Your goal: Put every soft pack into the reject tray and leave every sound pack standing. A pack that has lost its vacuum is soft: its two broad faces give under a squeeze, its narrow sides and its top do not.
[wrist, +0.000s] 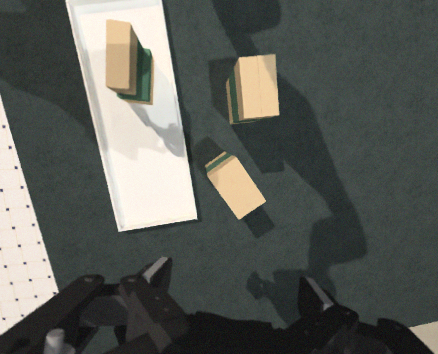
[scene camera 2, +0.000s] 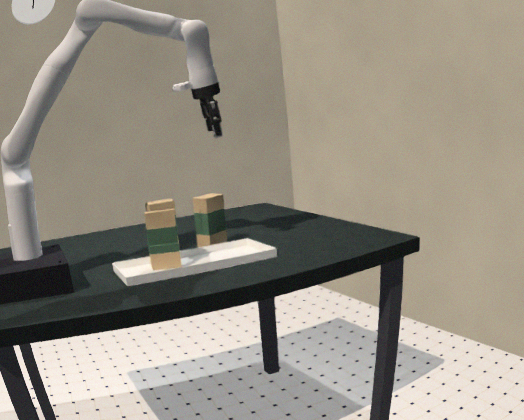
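Note:
One tan pack with a green band stands upright in the white reject tray, toward the tray's end nearer the robot base. A second pack stands on the table beside the tray; in the scene view it is mostly hidden behind the first. A third pack stands on the table beside the tray, turned at an angle in the wrist view. My gripper is open and empty, high above the table, clear of all three packs.
The dark table carries the tray and packs. The robot's black base block stands at the left in the scene view. The two packs outside the tray stand apart, near its long side. Arm shadows fall across the table.

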